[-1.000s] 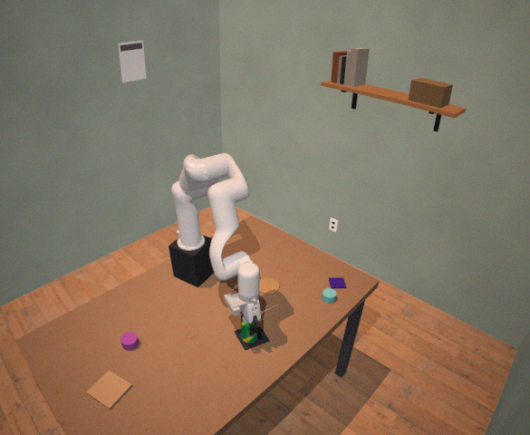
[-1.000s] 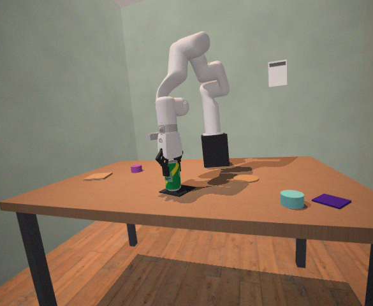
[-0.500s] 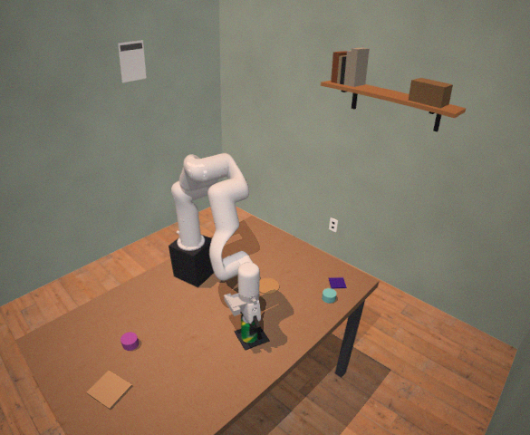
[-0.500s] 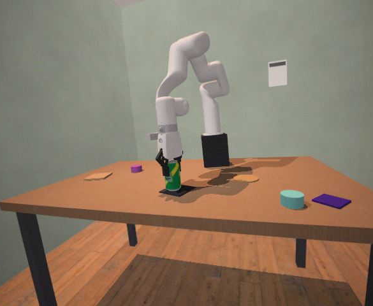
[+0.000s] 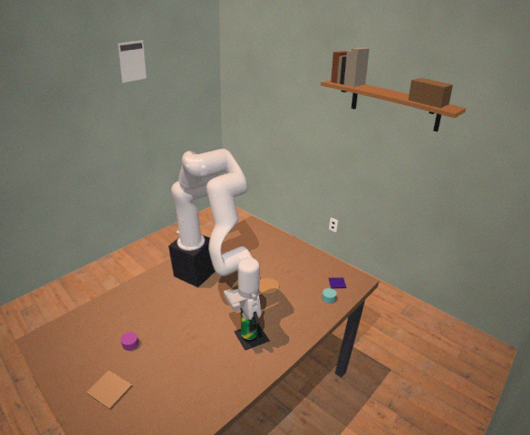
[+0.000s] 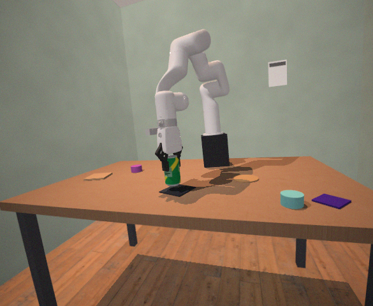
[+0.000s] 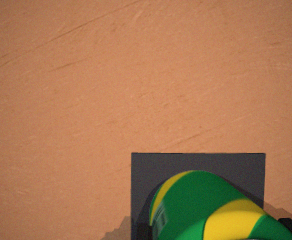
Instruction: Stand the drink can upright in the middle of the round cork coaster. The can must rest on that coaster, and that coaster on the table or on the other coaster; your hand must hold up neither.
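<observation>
Now: the dark square coaster 10 cm below my hand and 2 cm to the left of it. From my hand the other things lie so: purple square coaster (53 cm to the left, 10 cm below, 8 cm ahead); yellow drink can (2 cm below).
</observation>
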